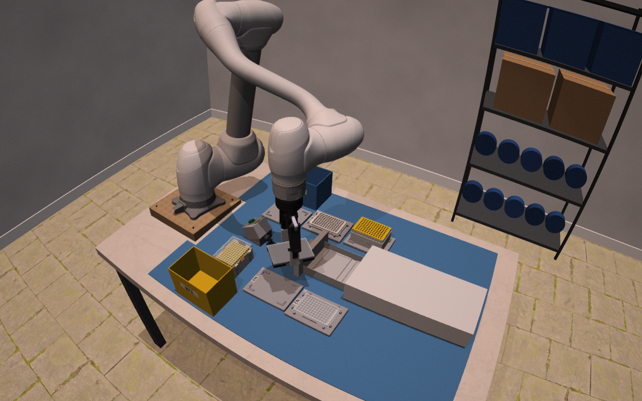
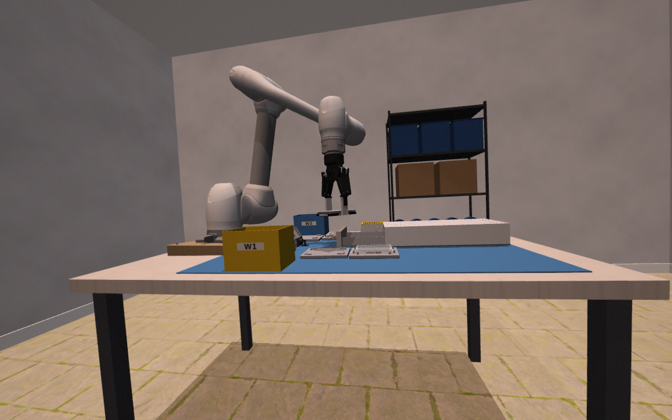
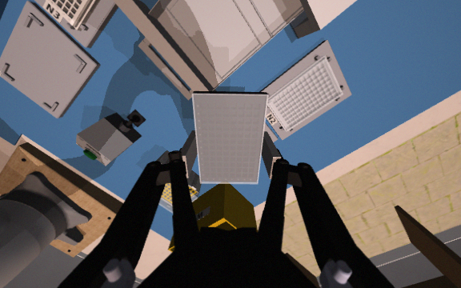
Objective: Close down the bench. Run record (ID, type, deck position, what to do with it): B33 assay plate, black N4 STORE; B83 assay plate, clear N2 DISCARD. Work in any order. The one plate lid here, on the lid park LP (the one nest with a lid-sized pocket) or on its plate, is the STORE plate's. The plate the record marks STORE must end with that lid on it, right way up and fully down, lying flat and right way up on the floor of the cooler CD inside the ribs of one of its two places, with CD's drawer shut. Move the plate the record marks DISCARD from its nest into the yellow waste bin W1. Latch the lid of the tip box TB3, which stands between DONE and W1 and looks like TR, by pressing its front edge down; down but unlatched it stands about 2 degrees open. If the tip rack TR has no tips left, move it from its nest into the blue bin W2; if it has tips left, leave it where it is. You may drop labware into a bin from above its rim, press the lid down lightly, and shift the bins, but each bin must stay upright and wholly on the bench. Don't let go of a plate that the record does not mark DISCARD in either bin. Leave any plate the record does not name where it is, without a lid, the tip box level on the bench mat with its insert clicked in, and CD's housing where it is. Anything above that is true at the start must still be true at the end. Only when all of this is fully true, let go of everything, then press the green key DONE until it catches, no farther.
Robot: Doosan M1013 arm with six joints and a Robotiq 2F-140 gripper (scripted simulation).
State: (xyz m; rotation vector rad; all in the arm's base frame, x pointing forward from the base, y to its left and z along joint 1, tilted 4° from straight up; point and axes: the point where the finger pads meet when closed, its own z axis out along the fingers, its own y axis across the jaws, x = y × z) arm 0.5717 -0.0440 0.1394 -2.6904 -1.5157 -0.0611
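The cooler drawer lies 9 cm ahead of my hand, 15 cm to the left of it and 14 cm below it. From my hand the other things lie so: nest N4 (2 cm behind, 6 cm to the right, 16 cm below); clear plate lid (1 cm below); black plate (2 cm below).
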